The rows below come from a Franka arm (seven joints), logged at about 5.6 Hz.
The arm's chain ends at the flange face. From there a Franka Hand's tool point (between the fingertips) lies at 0.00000 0.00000 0.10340 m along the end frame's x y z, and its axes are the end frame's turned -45 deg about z.
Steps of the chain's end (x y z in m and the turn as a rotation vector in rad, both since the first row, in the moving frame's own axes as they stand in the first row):
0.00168, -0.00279, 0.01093, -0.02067, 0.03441, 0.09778
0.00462, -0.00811, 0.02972, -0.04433, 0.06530, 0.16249
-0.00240, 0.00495, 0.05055, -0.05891, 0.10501, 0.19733
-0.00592, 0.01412, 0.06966, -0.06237, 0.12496, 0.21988
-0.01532, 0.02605, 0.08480, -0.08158, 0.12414, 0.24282
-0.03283, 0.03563, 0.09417, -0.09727, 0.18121, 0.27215
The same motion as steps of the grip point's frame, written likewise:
0.00397, 0.00328, 0.01085, -0.03895, 0.00972, 0.09778
0.00988, 0.00563, 0.02940, -0.07752, 0.01483, 0.16249
-0.00303, 0.01401, 0.04980, -0.11591, 0.03260, 0.19733
-0.01114, 0.01984, 0.06866, -0.13246, 0.04426, 0.21988
-0.02800, 0.02280, 0.08367, -0.14547, 0.03009, 0.24282
-0.04513, 0.02278, 0.09200, -0.19692, 0.05935, 0.27215

